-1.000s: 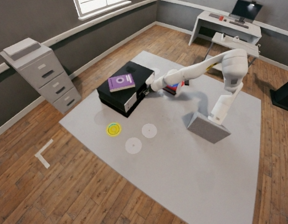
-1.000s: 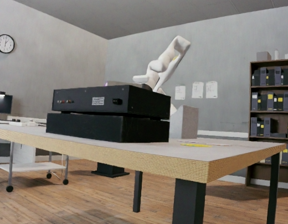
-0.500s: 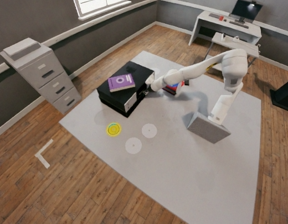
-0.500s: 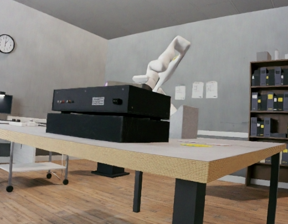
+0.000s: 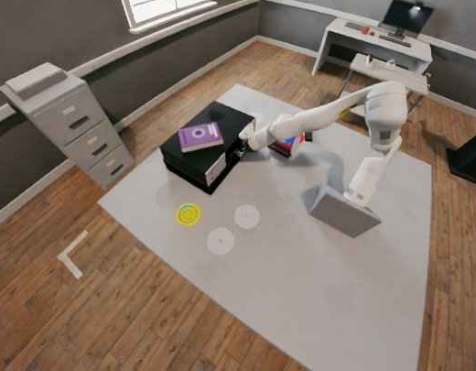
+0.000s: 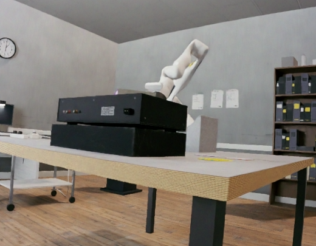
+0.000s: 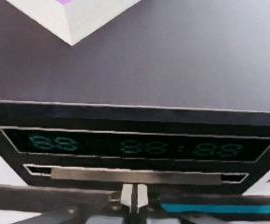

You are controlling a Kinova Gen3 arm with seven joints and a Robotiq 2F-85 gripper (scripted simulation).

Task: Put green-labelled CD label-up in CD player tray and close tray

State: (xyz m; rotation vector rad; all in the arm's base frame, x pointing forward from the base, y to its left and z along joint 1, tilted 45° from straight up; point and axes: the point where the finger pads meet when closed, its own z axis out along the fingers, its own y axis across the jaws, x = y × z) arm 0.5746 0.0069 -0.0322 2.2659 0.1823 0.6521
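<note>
Now: hand 10 cm short of the CD, 1 cm to the left of it and 1 cm above it. Also, from my hand: purple book 18 cm ahead, 5 cm to the left, 7 cm above; then black block 26 cm behind, 48 cm to the right, 13 cm below.
</note>
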